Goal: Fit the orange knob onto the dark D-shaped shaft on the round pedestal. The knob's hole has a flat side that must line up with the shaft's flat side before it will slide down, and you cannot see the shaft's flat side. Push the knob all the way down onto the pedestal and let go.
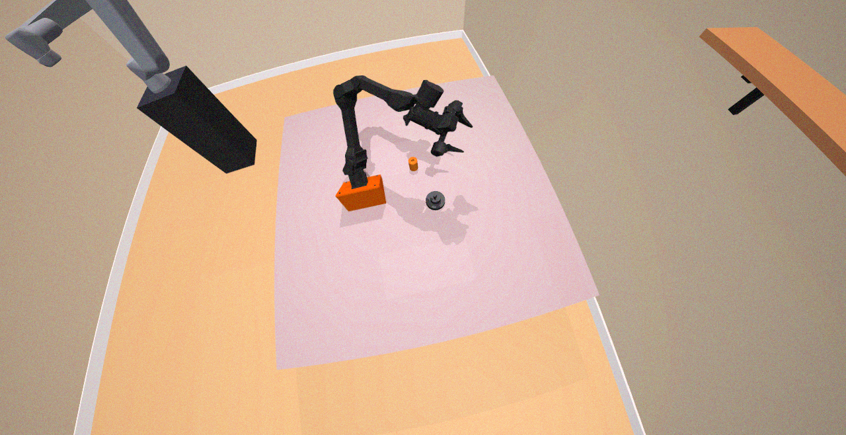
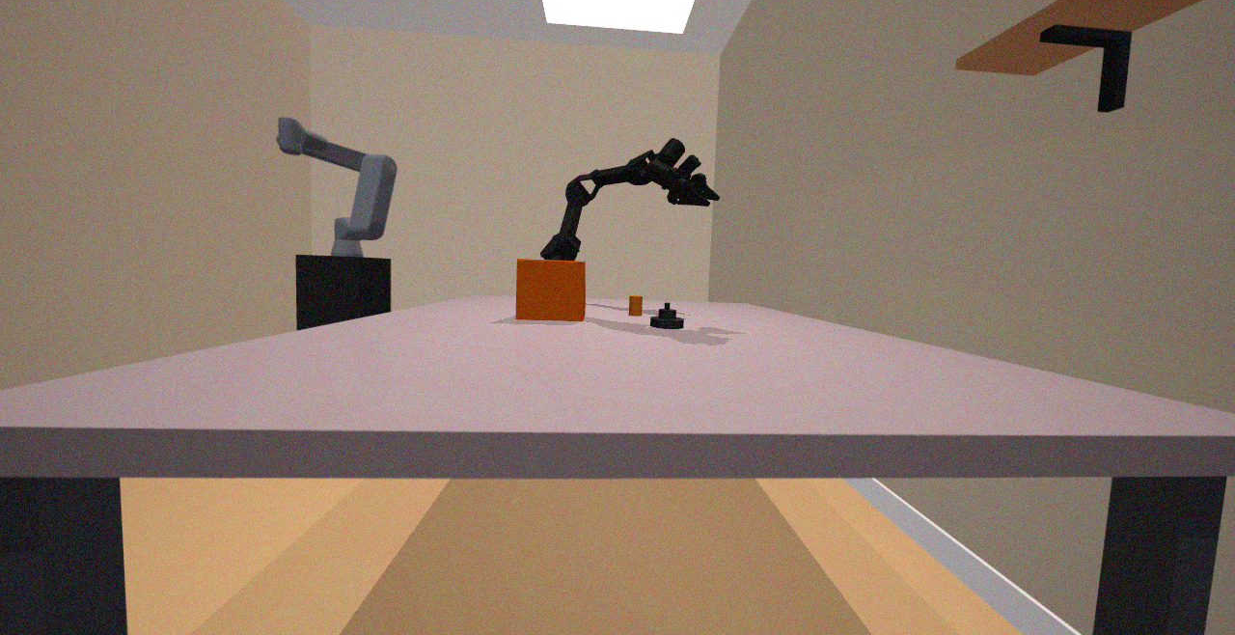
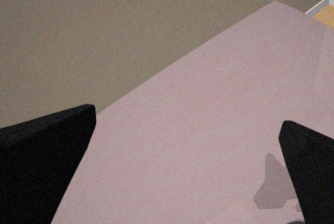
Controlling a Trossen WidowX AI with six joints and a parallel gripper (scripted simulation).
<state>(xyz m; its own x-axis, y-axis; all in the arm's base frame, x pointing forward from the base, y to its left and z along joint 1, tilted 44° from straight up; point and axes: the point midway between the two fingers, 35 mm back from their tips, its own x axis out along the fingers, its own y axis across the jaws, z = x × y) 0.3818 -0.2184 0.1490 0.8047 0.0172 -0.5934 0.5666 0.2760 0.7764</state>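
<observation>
The orange knob lies 30 cm below my gripper tip, 18 cm behind it and 15 cm to the left of it. Also, from my gripper tip: dark round pedestal 30 cm below, 13 cm behind, 4 cm to the right.
</observation>
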